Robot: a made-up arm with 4 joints. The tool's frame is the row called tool. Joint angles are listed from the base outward. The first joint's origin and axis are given. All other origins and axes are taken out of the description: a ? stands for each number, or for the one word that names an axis. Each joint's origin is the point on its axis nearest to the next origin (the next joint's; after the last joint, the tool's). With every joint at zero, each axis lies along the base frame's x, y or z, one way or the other. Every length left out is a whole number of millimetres.
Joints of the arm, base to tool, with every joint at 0 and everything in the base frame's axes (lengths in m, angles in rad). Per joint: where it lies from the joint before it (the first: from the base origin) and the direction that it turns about. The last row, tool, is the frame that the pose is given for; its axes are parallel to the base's.
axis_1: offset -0.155 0.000 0.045 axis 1 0 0
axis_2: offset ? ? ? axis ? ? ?
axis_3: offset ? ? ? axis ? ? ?
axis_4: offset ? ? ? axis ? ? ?
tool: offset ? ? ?
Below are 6 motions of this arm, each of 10 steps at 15 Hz.
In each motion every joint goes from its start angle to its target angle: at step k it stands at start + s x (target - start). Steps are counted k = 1, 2, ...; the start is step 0. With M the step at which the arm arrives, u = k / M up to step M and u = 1 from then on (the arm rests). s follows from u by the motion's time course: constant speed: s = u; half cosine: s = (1 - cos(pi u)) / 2; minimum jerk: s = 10 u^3 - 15 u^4 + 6 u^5.
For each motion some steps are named. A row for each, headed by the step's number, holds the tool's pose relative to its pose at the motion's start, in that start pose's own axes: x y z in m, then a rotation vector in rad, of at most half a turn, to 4 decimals.
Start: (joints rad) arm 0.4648 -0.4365 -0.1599 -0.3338
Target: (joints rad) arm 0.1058 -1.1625 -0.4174 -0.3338
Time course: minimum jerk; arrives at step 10
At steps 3, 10:
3: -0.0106 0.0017 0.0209 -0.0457 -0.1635 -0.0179
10: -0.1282 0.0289 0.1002 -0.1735 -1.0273 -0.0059

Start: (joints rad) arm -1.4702 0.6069 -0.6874 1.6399
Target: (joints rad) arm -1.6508 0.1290 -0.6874 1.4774
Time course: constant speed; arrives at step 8
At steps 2, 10:
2: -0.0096 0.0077 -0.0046 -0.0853 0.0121 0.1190
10: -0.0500 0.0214 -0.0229 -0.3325 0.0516 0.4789

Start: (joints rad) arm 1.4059 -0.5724 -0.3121 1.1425
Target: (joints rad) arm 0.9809 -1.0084 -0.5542 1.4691
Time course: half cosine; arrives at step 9
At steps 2, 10:
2: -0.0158 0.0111 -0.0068 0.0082 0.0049 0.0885
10: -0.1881 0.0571 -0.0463 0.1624 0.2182 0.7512

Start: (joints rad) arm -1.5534 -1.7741 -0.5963 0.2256
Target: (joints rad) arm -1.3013 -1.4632 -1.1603 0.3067
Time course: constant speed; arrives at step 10
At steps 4, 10:
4: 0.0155 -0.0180 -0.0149 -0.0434 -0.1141 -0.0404
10: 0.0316 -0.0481 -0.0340 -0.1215 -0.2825 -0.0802

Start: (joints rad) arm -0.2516 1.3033 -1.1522 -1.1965
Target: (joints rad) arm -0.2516 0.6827 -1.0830 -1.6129
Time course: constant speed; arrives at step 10
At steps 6, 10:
6: -0.0078 -0.0848 0.0272 -0.2476 -0.0819 -0.3214
10: -0.0338 -0.1359 0.0465 -0.4057 -0.0918 -0.5477

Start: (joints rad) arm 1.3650 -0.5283 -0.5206 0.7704
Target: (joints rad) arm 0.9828 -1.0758 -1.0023 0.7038
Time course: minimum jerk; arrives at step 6
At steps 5, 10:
5: -0.1568 0.0911 0.0251 -0.0680 -0.4673 0.9444
10: -0.1645 0.0924 0.0261 -0.0628 -0.4840 0.9789

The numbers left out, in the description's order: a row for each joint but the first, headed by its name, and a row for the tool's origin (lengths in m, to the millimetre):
axis_2: xyz 0.000 0.202 -0.007, axis 0 1 0
axis_3: xyz 0.093 0.000 0.061, axis 0 1 0
axis_4: xyz 0.100 0.000 0.067, axis 1 0 0
tool: xyz 0.000 0.001 -0.088

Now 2 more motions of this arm.
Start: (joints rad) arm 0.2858 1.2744 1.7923 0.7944
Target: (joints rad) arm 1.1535 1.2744 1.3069 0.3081
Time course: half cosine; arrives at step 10
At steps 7, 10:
7: -0.0155 -0.1200 -0.1016 -1.0487 -0.2071 0.3706
10: -0.0200 -0.1549 -0.1135 -1.3062 -0.2549 0.4923

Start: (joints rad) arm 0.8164 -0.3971 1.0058 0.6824
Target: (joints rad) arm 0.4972 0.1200 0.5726 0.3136
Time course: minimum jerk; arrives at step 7
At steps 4, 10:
4: 0.0625 -0.0574 -0.0323 -0.3952 -0.0197 -0.1301
10: 0.0938 -0.0995 -0.0423 -0.6215 -0.0196 -0.2125

